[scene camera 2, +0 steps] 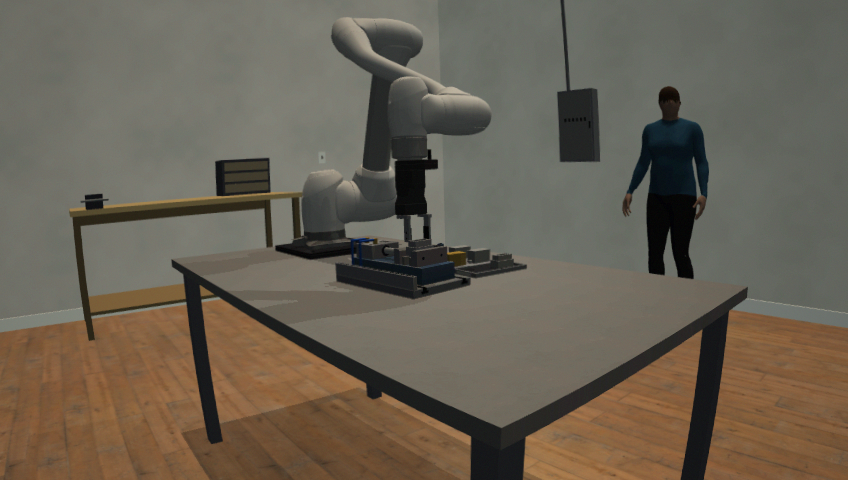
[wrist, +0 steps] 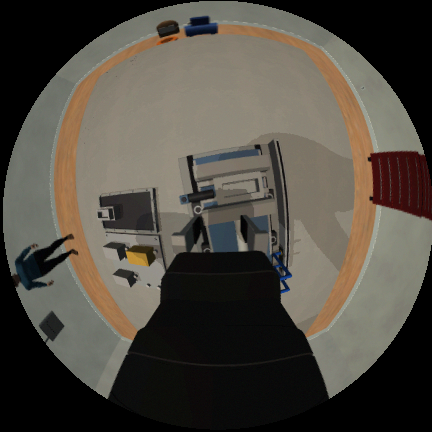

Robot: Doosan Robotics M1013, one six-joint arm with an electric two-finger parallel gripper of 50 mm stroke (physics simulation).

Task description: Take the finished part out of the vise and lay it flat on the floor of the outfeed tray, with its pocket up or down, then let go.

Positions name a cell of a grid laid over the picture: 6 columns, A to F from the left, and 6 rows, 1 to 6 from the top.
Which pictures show my gripper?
Scene camera 2 and the wrist view: all of them.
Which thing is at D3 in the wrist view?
A grey rail.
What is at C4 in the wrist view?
My gripper.
